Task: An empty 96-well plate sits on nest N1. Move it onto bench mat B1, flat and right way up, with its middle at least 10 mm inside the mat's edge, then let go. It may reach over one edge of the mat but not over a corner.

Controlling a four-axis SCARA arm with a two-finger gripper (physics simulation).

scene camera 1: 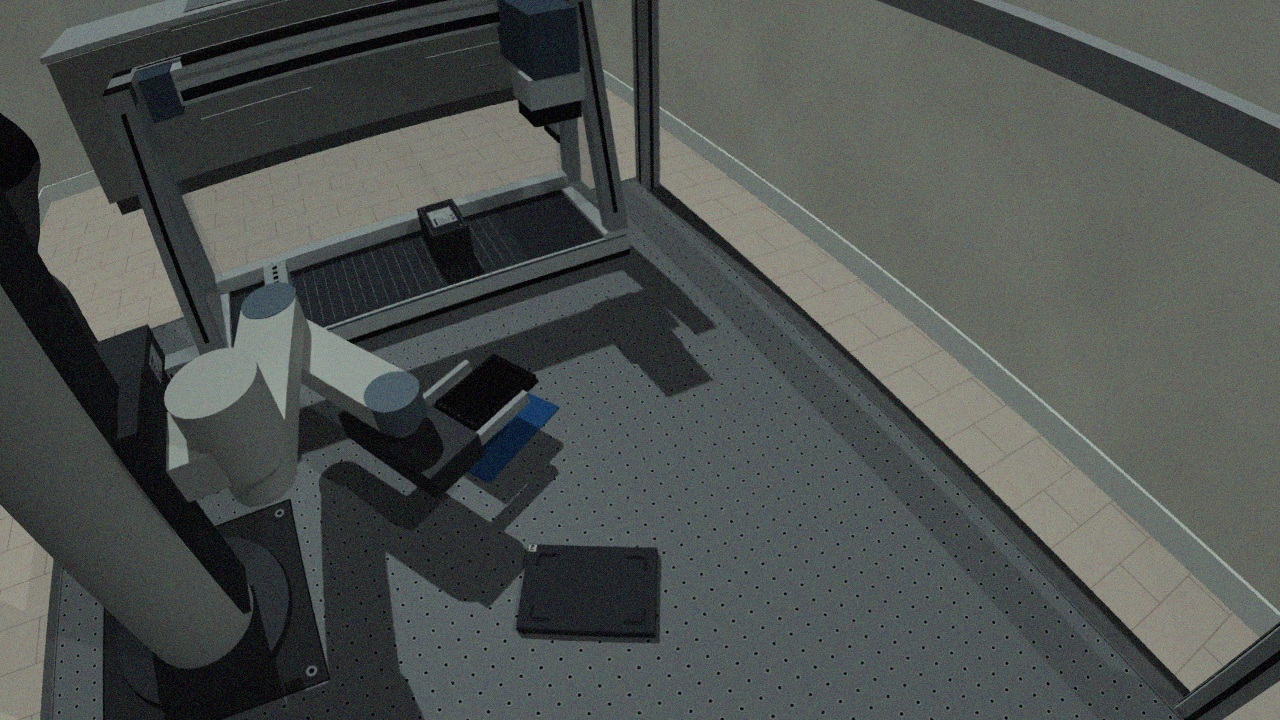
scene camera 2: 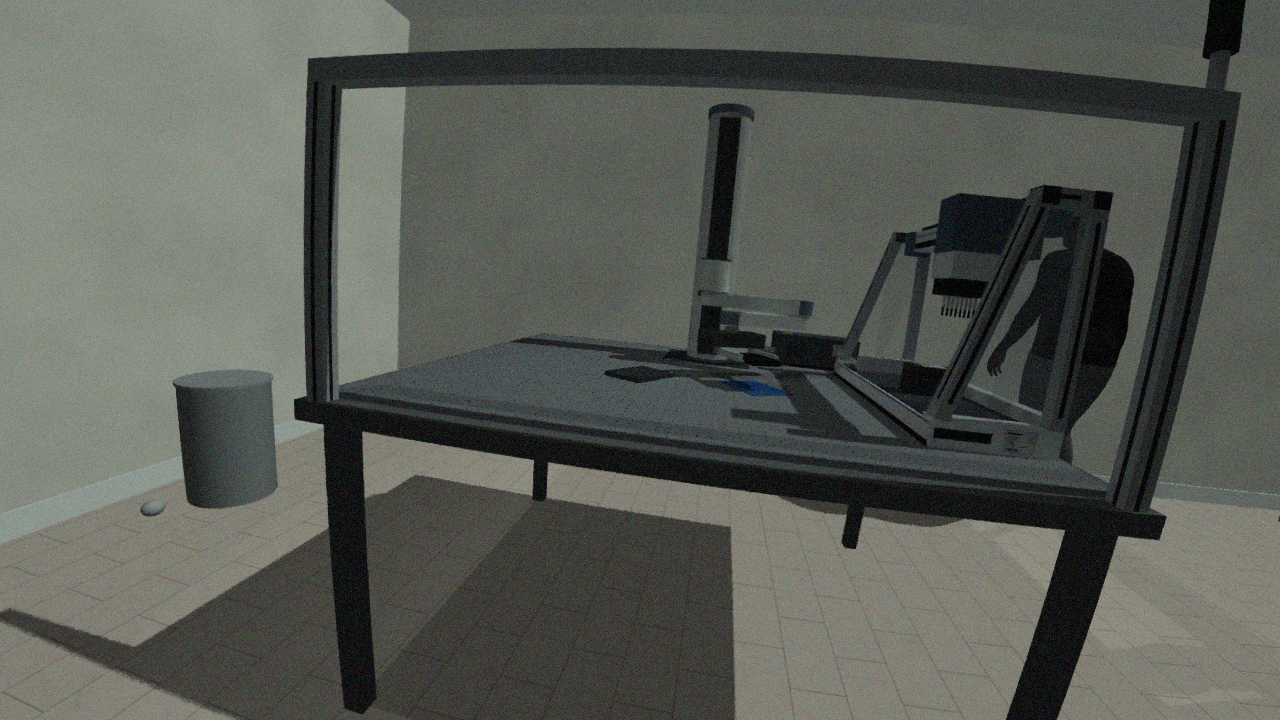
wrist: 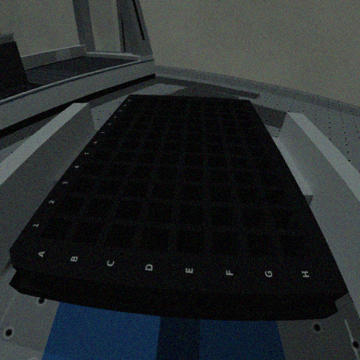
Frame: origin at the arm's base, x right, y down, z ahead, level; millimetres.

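Where they show: gripper, fingertip midpoint: (scene camera 1: 496, 380) (scene camera 2: 759, 359); arm's base, origin of the base link: (scene camera 1: 208, 623) (scene camera 2: 706, 361).
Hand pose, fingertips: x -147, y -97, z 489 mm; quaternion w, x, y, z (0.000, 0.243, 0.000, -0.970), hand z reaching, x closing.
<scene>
Things, the pixels of their top centre, and the offset from my fingertips. "pt": a spot on its surface instead. Level surfaces: height alone.
- black 96-well plate, middle of its top: (scene camera 1: 484, 389) (scene camera 2: 754, 356) dy -3, dx +11, dz -21 mm
- blue bench mat B1, its level: dy +82 mm
- dark nest N1, middle of its top: (scene camera 1: 588, 586) (scene camera 2: 640, 370) dy +69, dx +318, dz -9 mm
- dark block, surface spot: (scene camera 1: 443, 234) pt dy -33, dx -368, dz +28 mm
The black 96-well plate (scene camera 1: 486, 391) (wrist: 187, 192) is held level and right way up between the two pale fingers. My gripper (scene camera 1: 496, 378) (wrist: 185, 122) is shut on its long sides. The lettered row A to H faces the wrist camera. The plate is raised above the table, and in scene camera 1 it covers part of the blue bench mat B1 (scene camera 1: 514, 445) (scene camera 2: 756, 387) (wrist: 105, 330). The mat shows below the plate's near edge in the wrist view, with a shadow band on it. The dark nest N1 (scene camera 1: 588, 591) (scene camera 2: 640, 373) carries no plate.
A gantry frame (scene camera 1: 170, 223) with a ribbed deck stands behind the mat and carries a dark block (scene camera 1: 443, 234). A dark box (scene camera 1: 134, 371) stands behind the arm. A person (scene camera 2: 1109, 308) stands beyond the gantry. A grey bin (scene camera 2: 225, 438) is on the floor.
</scene>
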